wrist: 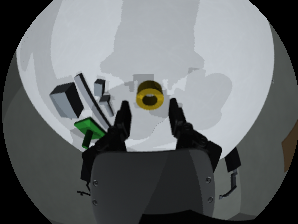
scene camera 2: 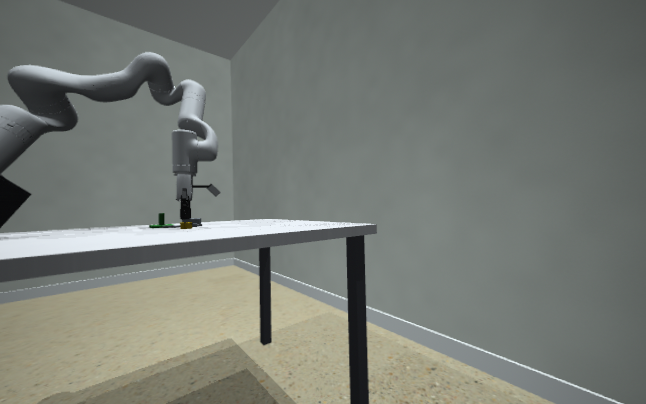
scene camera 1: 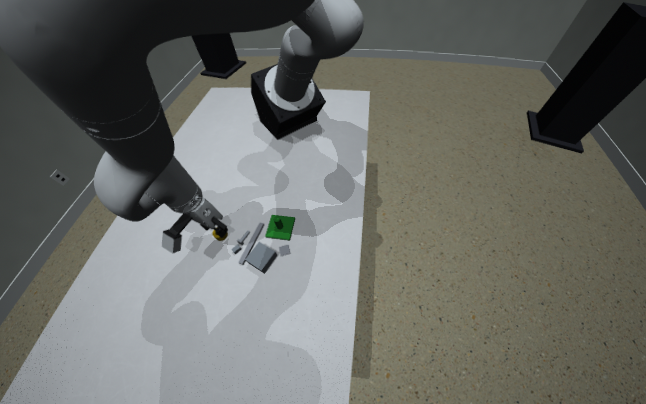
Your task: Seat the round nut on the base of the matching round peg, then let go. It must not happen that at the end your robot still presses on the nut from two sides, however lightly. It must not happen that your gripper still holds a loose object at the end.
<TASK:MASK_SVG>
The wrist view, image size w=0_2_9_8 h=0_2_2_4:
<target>gripper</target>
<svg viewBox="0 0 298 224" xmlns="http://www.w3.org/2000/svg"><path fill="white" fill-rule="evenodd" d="M82 153L83 161L91 176L90 196L96 224L250 224L254 220L230 221L212 217L215 203L213 173L219 162L222 148L214 142L208 141L204 135L193 129L193 125L186 121L183 109L178 106L176 98L170 99L168 111L171 132L177 139L175 150L127 151L125 141L130 137L132 114L129 102L123 100L120 111L117 111L114 125L108 128L107 134L97 140L94 146L92 145Z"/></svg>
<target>grey slab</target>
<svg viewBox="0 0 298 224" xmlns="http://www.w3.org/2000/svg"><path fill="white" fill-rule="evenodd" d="M56 86L49 96L59 115L64 118L78 119L84 106L75 83L71 82Z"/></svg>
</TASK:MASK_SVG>
